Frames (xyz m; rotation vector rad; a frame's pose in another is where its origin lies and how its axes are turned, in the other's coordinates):
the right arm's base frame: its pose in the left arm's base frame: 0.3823 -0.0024 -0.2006 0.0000 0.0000 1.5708
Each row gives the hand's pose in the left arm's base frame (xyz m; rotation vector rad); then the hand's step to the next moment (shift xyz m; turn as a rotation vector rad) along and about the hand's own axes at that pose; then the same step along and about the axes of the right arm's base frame.
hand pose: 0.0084 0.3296 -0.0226 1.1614 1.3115 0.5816
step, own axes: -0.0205 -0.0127 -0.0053 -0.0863 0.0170 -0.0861
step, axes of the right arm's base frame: -0.0209 0.0131 -0.0017 -0.0413 0.0961 0.0649
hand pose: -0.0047 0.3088 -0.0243 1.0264 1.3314 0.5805
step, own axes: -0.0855 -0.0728 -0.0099 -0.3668 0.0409 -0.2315
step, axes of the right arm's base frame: -0.1034 0.0409 -0.0186 -0.2266 0.2856 0.2385
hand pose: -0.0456 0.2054 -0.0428 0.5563 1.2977 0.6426
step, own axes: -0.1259 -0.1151 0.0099 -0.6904 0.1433 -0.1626
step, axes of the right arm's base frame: -0.1706 -0.0052 0.0084 -0.3848 0.2774 0.5464
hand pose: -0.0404 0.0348 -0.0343 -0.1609 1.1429 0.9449
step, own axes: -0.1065 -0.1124 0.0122 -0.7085 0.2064 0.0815
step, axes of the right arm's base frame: -0.1220 -0.0785 0.0554 -0.2204 0.1526 0.6924
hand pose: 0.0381 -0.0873 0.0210 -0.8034 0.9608 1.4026
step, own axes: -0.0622 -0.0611 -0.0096 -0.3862 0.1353 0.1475
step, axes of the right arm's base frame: -0.0374 -0.0643 0.0466 -0.0261 0.0985 0.4229
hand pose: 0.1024 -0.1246 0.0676 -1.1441 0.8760 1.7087
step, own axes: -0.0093 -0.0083 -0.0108 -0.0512 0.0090 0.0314
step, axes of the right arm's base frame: -0.0091 -0.0130 0.0045 0.0103 0.0086 0.0592
